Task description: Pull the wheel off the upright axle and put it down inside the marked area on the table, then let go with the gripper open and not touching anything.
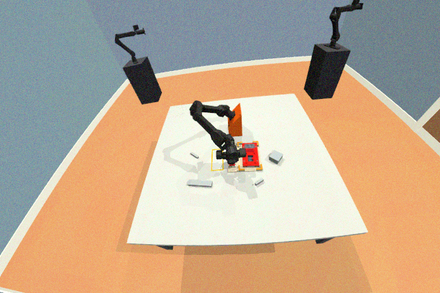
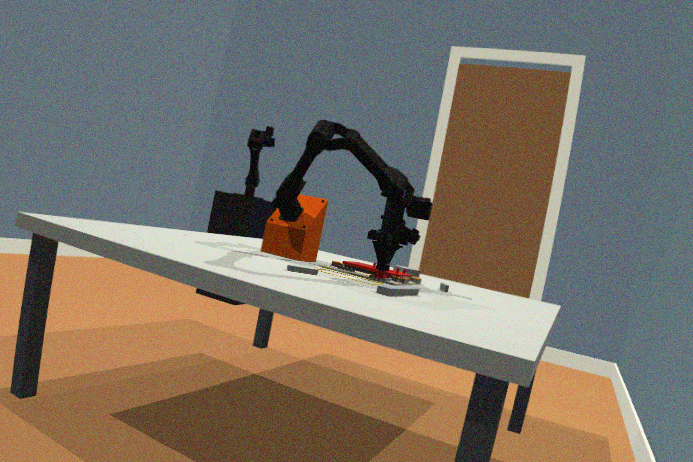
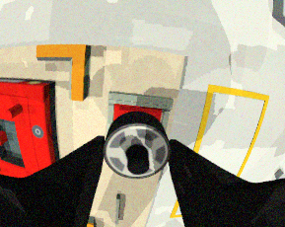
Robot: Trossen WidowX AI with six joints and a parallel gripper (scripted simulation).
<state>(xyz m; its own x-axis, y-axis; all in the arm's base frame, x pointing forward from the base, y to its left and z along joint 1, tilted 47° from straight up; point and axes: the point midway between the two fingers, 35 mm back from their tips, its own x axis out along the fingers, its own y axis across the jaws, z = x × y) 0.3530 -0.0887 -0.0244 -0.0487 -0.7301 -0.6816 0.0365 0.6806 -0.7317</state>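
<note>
Now: gripper tip right at the wheel. From my gripper tip the other things lie so: axle (10 mm below); beige board (100 mm to the left, 50 mm behind, 30 mm below); long bar (220 mm to the right, 120 mm ahead, 30 mm below).
</note>
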